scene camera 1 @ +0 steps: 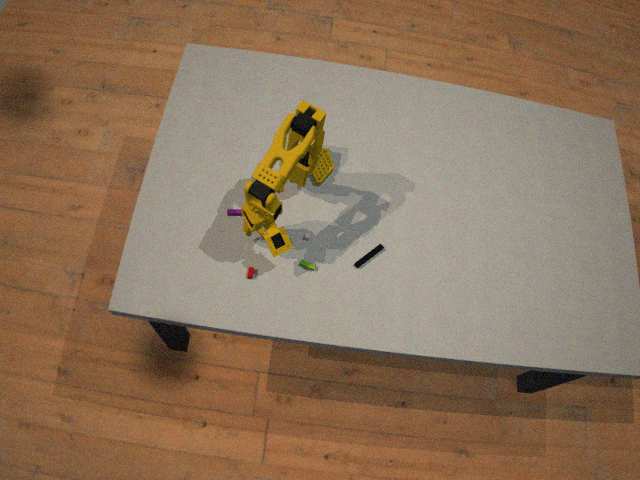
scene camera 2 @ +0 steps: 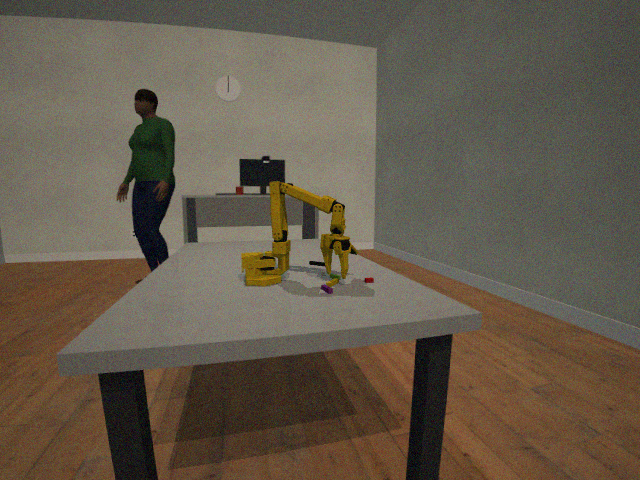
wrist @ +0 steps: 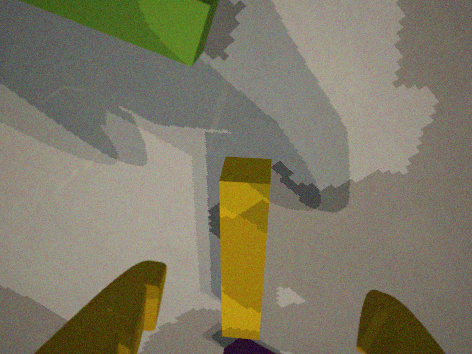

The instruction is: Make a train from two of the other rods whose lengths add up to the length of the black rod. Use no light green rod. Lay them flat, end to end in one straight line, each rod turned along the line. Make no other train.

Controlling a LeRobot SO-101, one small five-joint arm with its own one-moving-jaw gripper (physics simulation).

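Frame: origin at the arm's base, x left, y back, z up, level; millimetres.
Where they show: hand, its tool point: (scene camera 2: 329, 272) (wrist: 162, 287); arm's base, origin of its link: (scene camera 1: 306, 173) (scene camera 2: 270, 280).
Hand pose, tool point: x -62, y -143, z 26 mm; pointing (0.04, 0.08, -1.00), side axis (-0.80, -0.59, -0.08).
Observation:
Each offset is from my tool point to the top centre of the thing. "*": to the spot under its first point. Level surfaces: height alone.
A yellow rod {dx -18, dy -2, dz -16 mm} (scene camera 2: 332, 282) (wrist: 243, 250) lies flat; the arm hides it in scene camera 1. The end of a purple rod {dx -66, dy +26, dz -16 mm} (scene camera 1: 234, 212) (scene camera 2: 326, 289) (wrist: 246, 346) shows at the yellow rod's near end in the wrist view. The two appear angled to each other in scene camera 2; whether they touch is unclear. The black rod {dx +210, dy -26, dz -16 mm} (scene camera 1: 369, 256) (scene camera 2: 316, 263) lies apart. A red rod {dx -17, dy -98, dz -16 mm} (scene camera 1: 250, 272) (scene camera 2: 369, 280) lies near the front. A light green rod {dx +90, dy -65, dz -16 mm} (scene camera 1: 307, 265) lies between red and black. My gripper (scene camera 2: 337, 275) (wrist: 262, 280) is open, its jaws apart on either side of the yellow rod in the wrist view.
Part of a green rod {* dx +29, dy -29, dz -16 mm} (wrist: 170, 30) shows at the wrist view's upper left, beyond the yellow rod. The rods lie on the grey table {dz -26 mm} (scene camera 1: 491, 206) (scene camera 2: 206, 320). The arm's base stands behind them. Its shadows cross several rods. A person stands beyond the table.

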